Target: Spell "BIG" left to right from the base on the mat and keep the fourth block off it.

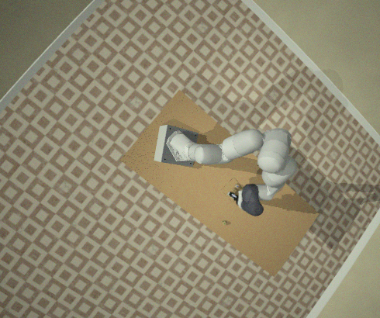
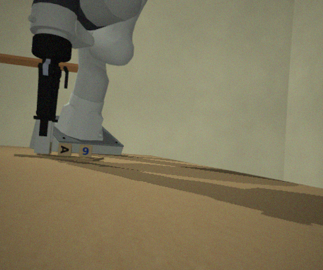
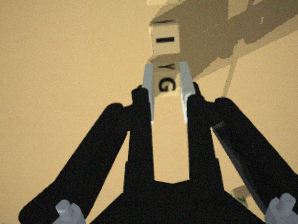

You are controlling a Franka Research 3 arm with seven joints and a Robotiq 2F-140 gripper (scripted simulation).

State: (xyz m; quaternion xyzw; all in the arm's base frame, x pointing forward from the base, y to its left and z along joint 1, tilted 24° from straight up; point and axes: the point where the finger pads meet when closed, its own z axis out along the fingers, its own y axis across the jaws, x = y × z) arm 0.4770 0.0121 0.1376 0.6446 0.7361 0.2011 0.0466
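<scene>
Now: hand 1 cm past the thin mat, 4 cm to the right of it and 4 cm above it.
</scene>
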